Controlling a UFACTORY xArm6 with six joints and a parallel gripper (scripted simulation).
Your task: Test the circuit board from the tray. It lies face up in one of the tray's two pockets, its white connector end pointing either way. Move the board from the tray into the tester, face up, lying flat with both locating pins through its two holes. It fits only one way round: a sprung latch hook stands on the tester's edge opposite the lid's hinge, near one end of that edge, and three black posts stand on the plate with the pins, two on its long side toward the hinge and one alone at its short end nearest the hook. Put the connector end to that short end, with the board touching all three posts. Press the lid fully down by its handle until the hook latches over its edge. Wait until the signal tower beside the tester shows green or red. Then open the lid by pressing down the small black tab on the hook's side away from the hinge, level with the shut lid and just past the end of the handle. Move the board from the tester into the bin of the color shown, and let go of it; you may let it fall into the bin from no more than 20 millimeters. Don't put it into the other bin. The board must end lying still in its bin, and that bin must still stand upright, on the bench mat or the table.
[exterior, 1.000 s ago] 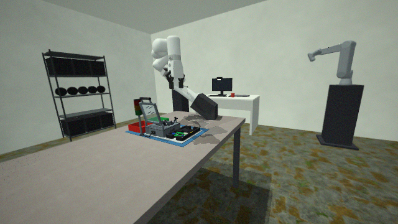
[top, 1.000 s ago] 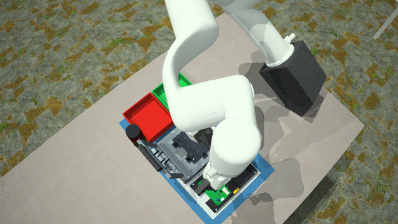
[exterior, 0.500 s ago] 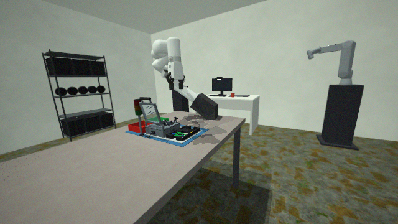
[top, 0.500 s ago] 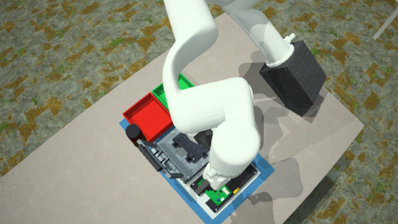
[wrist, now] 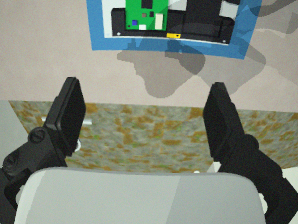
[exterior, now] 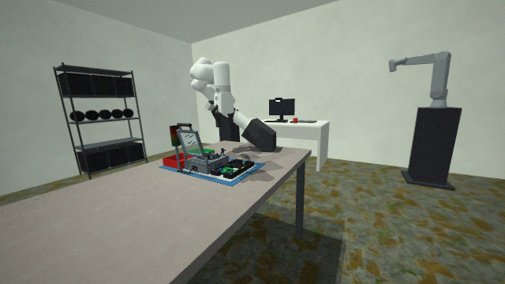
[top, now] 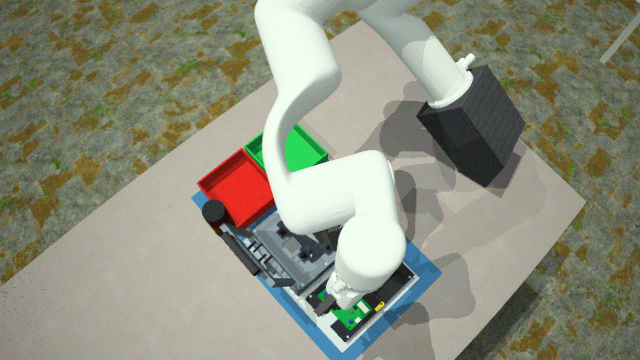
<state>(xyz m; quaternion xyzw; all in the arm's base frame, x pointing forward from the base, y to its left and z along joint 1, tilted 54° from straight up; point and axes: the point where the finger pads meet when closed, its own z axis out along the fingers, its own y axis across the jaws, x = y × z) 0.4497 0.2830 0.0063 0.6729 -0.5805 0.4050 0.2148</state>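
Now: hand 24 cm above the green circuit board. The rest, counted from my hand: red bin (1 cm ahead, 37 cm to the right, 25 cm below); black latch hook (10 cm behind, 11 cm to the right, 17 cm below); tester lid (9 cm ahead, 17 cm to the right, 8 cm below).
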